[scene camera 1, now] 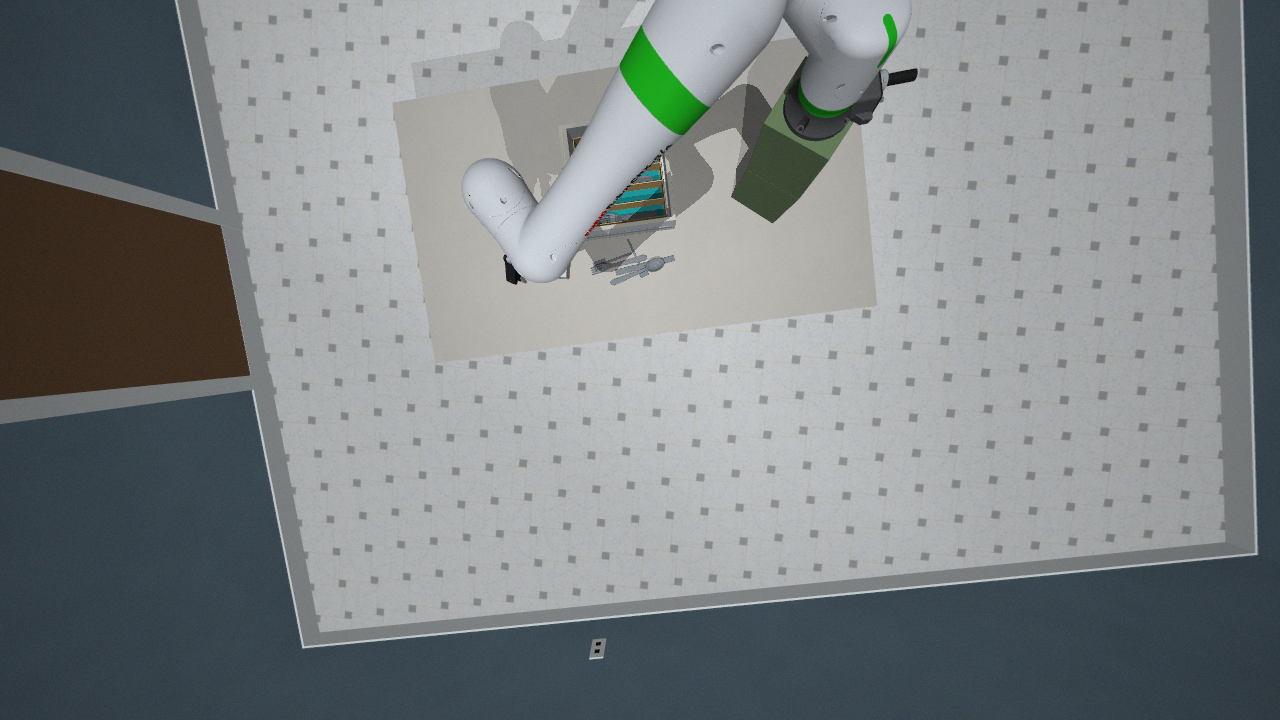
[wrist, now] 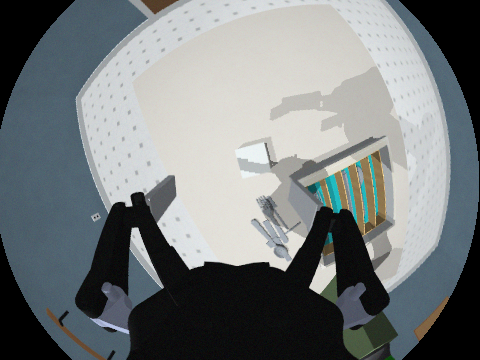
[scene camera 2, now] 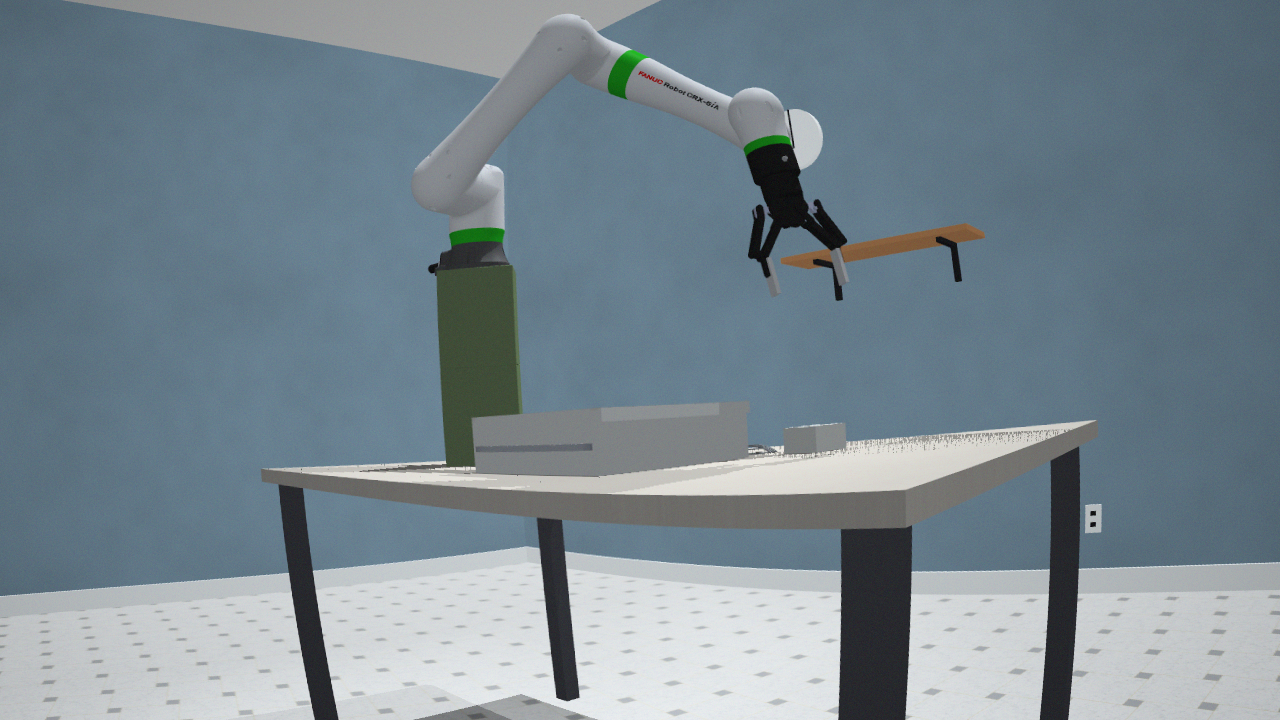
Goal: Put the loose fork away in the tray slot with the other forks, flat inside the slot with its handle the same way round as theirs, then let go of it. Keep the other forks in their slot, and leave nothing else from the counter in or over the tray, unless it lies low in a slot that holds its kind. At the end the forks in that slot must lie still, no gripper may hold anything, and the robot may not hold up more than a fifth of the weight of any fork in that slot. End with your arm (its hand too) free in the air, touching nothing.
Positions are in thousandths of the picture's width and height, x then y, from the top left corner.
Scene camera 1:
cutlery tray: 514,230
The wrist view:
gripper: 486,524
white box: 528,446
cutlery tray: 778,615
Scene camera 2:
gripper: 634,402
white box: 635,610
